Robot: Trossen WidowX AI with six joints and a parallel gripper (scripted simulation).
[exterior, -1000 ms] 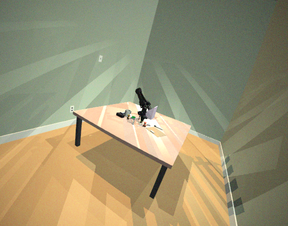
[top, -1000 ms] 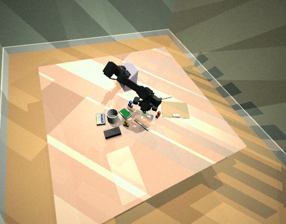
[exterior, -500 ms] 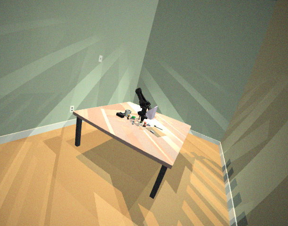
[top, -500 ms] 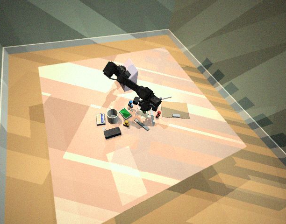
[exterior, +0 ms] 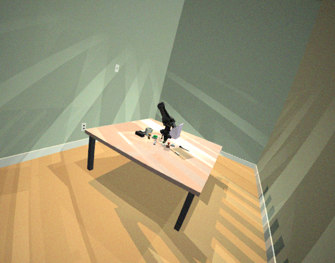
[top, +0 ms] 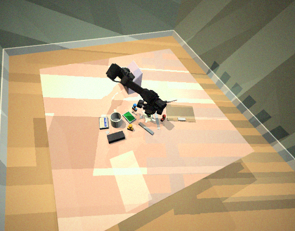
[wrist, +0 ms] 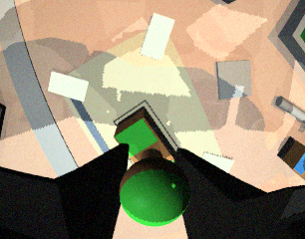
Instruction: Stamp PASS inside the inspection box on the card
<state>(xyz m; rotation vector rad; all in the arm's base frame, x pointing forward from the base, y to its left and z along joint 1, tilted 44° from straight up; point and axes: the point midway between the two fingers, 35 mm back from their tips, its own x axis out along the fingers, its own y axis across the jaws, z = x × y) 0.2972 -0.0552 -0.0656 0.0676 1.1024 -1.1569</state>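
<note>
Now: gripper tip 10 mm short of the white card and 30 mm above it. The rest, counted from my gripper tip: grey square plate 10 mm behind, 110 mm to the left, 10 mm below; green stamp right at my gripper tip; red stamp 80 mm ahead, 80 mm to the left.
</note>
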